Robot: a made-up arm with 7 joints.
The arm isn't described. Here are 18 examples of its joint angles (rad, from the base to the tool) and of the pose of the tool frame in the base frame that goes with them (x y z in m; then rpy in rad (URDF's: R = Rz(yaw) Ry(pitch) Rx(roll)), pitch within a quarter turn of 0, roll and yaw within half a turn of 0).
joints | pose
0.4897 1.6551 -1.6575 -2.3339 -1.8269 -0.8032 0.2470 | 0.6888 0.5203 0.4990 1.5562 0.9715 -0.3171
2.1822 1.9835 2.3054 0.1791 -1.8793 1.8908 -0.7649 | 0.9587 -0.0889 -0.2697 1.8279 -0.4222 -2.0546
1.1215 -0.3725 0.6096 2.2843 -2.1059 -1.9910 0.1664 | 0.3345 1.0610 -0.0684 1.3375 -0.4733 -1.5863
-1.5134 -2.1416 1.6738 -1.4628 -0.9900 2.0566 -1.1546 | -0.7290 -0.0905 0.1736 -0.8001 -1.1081 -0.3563
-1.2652 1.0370 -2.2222 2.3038 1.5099 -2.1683 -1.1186 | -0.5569 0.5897 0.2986 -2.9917 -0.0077 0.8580
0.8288 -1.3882 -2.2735 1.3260 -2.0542 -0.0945 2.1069 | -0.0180 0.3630 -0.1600 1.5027 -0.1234 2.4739
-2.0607 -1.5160 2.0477 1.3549 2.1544 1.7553 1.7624 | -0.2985 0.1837 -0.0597 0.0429 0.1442 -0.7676
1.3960 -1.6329 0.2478 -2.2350 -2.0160 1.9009 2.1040 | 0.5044 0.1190 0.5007 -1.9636 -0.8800 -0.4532
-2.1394 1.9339 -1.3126 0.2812 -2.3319 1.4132 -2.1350 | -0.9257 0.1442 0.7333 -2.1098 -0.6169 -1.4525
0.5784 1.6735 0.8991 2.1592 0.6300 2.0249 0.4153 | 0.3238 0.3937 0.0617 2.7828 0.8056 -0.0118
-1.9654 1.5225 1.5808 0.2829 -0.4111 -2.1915 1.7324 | -0.4402 -0.3051 0.0066 2.3414 0.1194 -2.4230
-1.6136 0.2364 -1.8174 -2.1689 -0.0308 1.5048 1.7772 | -0.9490 0.0249 -0.1638 -2.8812 0.4864 -1.0816
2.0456 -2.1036 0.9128 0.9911 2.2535 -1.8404 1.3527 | 0.6670 -0.4688 0.5122 -2.0382 0.4779 1.6770
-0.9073 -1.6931 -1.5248 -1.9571 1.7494 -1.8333 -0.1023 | -0.7139 -0.3707 -0.0797 -2.7981 -0.6618 2.4159
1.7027 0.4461 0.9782 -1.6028 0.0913 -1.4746 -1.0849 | 0.5648 0.5923 -0.1702 2.5969 0.8196 0.6319
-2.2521 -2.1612 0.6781 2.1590 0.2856 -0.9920 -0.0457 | -0.5524 -0.1553 0.7553 1.7798 0.8516 0.2066
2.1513 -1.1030 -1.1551 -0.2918 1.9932 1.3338 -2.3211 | 0.8125 0.5155 -0.6203 0.9363 0.5671 0.1685
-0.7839 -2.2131 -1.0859 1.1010 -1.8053 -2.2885 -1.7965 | -0.8966 0.1000 0.4959 -2.3463 1.2055 1.8795
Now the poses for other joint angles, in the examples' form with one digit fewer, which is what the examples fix.
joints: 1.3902 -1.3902 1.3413 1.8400 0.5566 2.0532 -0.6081
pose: 0.372 0.408 0.127 0.915 -0.176 -0.482
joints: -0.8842 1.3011 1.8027 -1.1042 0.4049 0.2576 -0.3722
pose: -0.990 0.201 -0.242 0.436 0.887 -0.088
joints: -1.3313 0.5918 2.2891 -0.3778 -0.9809 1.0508 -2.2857
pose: -0.884 -0.342 0.067 -1.066 0.351 -1.332
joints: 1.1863 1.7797 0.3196 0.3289 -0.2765 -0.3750 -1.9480
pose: 0.557 -0.407 -0.488 1.111 0.026 3.056
